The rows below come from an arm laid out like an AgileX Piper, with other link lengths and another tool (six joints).
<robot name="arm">
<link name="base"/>
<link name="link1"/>
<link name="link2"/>
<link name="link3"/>
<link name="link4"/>
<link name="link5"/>
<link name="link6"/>
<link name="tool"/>
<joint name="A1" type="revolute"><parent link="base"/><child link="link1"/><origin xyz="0.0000 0.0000 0.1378" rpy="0.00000 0.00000 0.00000"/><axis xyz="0 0 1"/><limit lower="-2.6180" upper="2.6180"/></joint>
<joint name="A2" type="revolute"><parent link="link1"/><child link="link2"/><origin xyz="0.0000 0.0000 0.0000" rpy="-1.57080 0.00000 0.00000"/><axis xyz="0 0 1"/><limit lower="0.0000" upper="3.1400"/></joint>
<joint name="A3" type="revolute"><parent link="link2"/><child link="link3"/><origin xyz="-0.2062 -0.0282 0.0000" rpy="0.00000 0.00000 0.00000"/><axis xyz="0 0 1"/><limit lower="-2.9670" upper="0.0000"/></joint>
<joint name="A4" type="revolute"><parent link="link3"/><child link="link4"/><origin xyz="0.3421 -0.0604 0.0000" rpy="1.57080 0.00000 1.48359"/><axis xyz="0 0 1"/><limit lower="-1.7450" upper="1.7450"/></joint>
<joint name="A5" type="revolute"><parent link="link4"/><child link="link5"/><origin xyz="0.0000 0.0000 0.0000" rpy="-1.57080 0.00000 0.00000"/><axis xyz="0 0 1"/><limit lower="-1.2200" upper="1.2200"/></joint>
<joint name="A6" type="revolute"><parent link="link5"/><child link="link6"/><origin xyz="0.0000 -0.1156 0.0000" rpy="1.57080 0.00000 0.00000"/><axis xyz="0 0 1"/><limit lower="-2.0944" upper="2.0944"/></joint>
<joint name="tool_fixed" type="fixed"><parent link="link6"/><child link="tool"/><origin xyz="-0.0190 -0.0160 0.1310" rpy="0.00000 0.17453 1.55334"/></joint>
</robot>
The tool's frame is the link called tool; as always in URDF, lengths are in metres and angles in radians.
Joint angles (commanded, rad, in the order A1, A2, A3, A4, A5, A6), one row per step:
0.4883, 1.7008, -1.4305, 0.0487, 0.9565, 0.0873
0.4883, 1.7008, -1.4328, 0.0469, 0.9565, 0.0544
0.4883, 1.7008, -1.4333, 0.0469, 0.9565, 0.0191
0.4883, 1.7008, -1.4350, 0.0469, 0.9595, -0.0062
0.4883, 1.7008, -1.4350, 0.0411, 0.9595, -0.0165
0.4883, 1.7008, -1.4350, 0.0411, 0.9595, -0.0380
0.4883, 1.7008, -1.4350, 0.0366, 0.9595, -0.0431
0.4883, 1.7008, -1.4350, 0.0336, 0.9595, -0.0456
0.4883, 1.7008, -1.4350, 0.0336, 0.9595, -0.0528
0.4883, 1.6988, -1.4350, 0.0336, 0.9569, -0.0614
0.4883, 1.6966, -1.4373, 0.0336, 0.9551, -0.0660
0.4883, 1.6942, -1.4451, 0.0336, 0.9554, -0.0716
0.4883, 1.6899, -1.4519, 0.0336, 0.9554, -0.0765
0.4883, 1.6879, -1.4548, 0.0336, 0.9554, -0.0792
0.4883, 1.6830, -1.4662, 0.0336, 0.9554, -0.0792
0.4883, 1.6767, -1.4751, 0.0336, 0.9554, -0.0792
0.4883, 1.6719, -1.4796, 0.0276, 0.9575, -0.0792
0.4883, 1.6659, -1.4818, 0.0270, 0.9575, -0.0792
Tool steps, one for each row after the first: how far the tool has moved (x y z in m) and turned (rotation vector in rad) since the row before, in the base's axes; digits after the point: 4 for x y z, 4 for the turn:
0.0009, 0.0007, 0.0014, -0.0121, -0.0105, 0.0302
0.0003, 0.0009, 0.0005, -0.0122, -0.0086, 0.0320
-0.0001, 0.0005, 0.0006, -0.0095, -0.0047, 0.0231
0.0006, -0.0007, 0.0001, -0.0087, -0.0050, 0.0104
0.0001, 0.0005, 0.0002, -0.0076, -0.0049, 0.0195
0.0004, -0.0006, 0.0001, -0.0057, -0.0032, 0.0054
0.0003, -0.0004, 0.0000, -0.0035, -0.0019, 0.0028
0.0000, 0.0002, 0.0001, -0.0026, -0.0016, 0.0065
0.0006, 0.0005, 0.0014, -0.0009, -0.0060, 0.0077
0.0009, 0.0006, 0.0025, 0.0013, -0.0066, 0.0041
0.0017, 0.0010, 0.0049, 0.0026, -0.0100, 0.0051
0.0016, 0.0009, 0.0055, 0.0034, -0.0109, 0.0044
0.0007, 0.0004, 0.0025, 0.0013, -0.0050, 0.0024
0.0024, 0.0013, 0.0080, 0.0076, -0.0144, 0.0000
0.0018, 0.0010, 0.0076, 0.0071, -0.0134, 0.0000
0.0011, -0.0007, 0.0045, -0.0019, -0.0092, 0.0007
0.0005, 0.0001, 0.0043, 0.0033, -0.0075, 0.0001

